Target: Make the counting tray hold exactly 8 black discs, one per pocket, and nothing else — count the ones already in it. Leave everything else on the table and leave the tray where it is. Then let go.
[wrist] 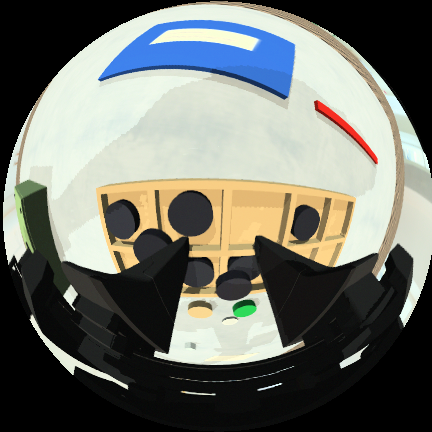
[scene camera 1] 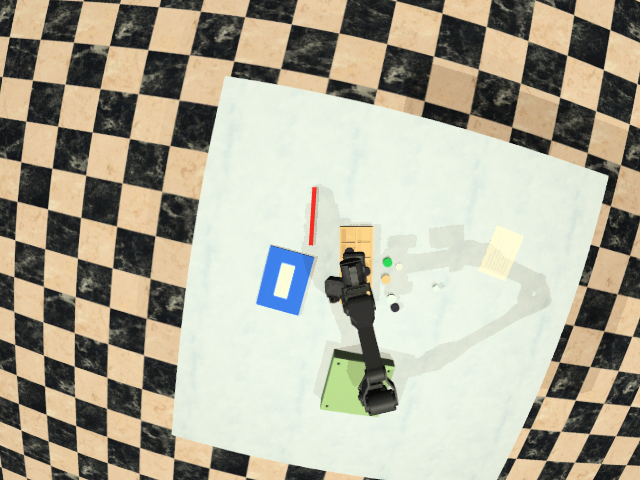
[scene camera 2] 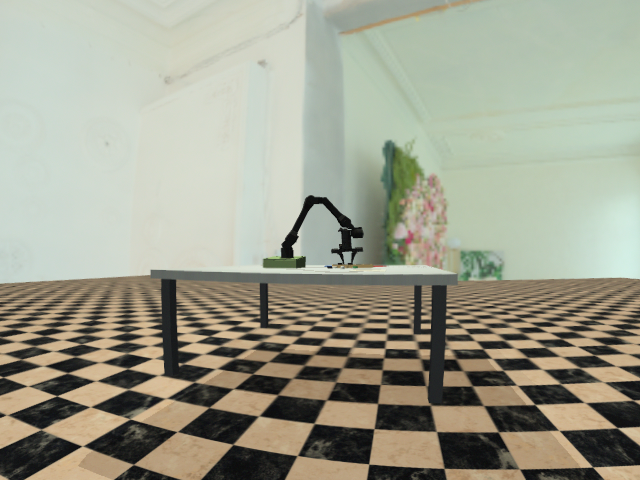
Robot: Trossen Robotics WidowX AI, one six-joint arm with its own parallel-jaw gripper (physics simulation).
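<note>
The tan counting tray (scene camera 1: 356, 227) (wrist: 215, 185) has two rows of pockets and lies partly under the arm. In the wrist view, black discs (wrist: 122, 219) (wrist: 190, 213) (wrist: 305, 222) sit in three far-row pockets. Another black disc (wrist: 153, 244) lies across the divider between rows. Two near-row discs (wrist: 200, 272) (wrist: 243, 265) show, and one more disc (wrist: 233, 286) overlaps the second at the near wall. The far-row pocket between the fingers shows bare. My gripper (scene camera 2: 346, 262) (wrist: 221, 241) is half open and empty, low over the tray; its fingers hide some pockets. A black disc (scene camera 1: 394, 307) lies outside the tray.
Beside the tray lie a green disc (scene camera 1: 387, 261) (wrist: 244, 308), a tan disc (scene camera 1: 385, 279) (wrist: 200, 310) and small white pieces (scene camera 1: 399, 266) (scene camera 1: 435, 285). A blue board (scene camera 1: 266, 289) (wrist: 200, 57) and red bar (scene camera 1: 312, 217) (wrist: 347, 128) lie opposite. A cream card (scene camera 1: 501, 253) lies farther out.
</note>
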